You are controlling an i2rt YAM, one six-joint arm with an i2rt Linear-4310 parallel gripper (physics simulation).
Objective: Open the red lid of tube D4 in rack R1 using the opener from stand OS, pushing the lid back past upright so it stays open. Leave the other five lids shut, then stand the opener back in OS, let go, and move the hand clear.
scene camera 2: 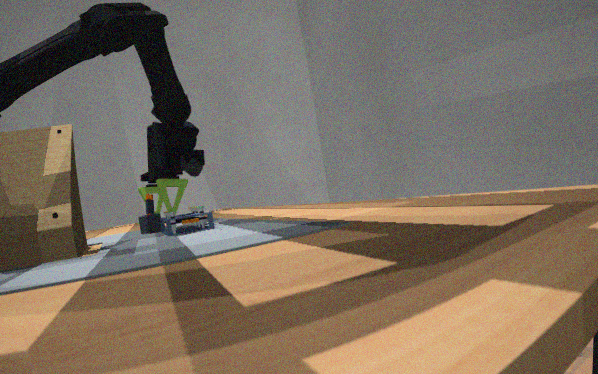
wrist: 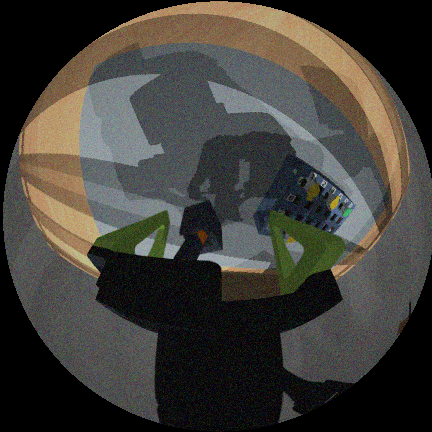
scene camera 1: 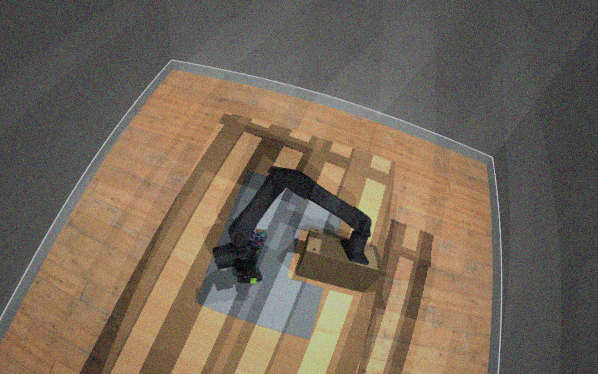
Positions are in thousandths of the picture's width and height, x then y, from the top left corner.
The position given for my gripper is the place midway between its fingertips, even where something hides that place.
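Scene camera 1 gives me a grey mat (scene camera 1: 464, 809). In scene camera 2 I see that mat again, the grey mat (scene camera 2: 202, 678), together with my gripper (scene camera 2: 273, 579), which is open and holds nothing. The wrist view shows me my gripper (wrist: 506, 499) too, and a dark holder (wrist: 466, 501).
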